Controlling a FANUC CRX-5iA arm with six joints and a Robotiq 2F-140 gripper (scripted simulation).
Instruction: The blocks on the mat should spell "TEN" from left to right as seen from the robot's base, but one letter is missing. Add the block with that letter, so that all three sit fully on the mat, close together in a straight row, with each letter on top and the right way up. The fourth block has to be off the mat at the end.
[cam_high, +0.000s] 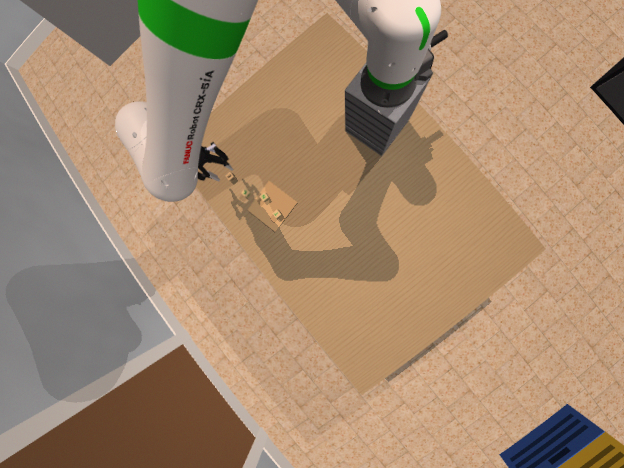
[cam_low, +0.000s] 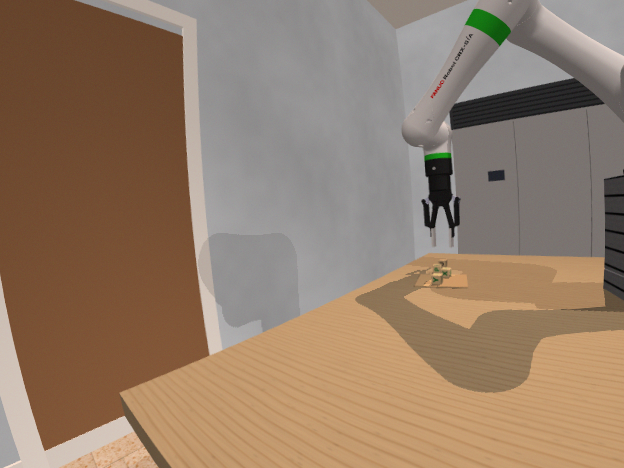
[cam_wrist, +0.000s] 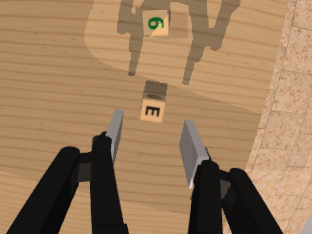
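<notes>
Right now my hand is 190 mm to the right of the mat, 100 mm above it and 70 mm past it.
</notes>
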